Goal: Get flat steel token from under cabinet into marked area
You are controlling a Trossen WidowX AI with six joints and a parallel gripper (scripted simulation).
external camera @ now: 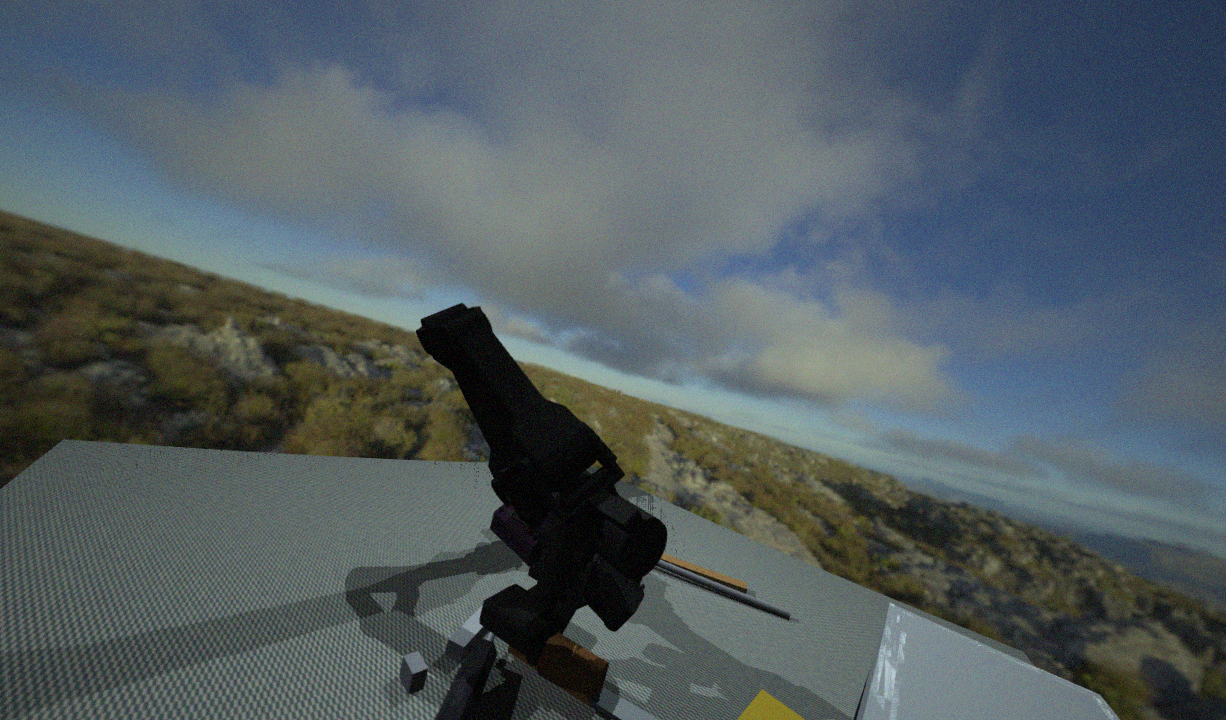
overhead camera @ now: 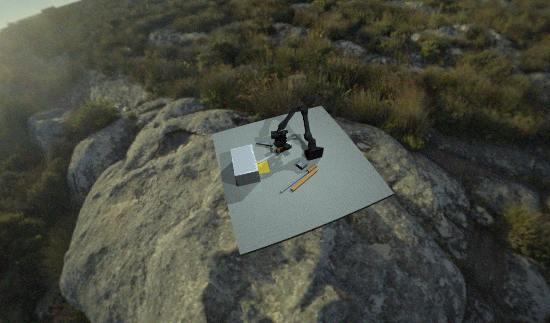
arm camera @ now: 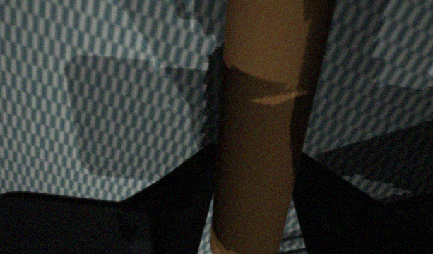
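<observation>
Now: the grey bar 7 cm behind my gripper tip and 4 cm to the right of it. Also, from my gripper tip: grey block (7 cm behind, 25 cm to the left, 1 cm above); then small grey cube (5 cm behind, 13 cm to the right); then wooden stick (2 cm behind, 39 cm to the left).
</observation>
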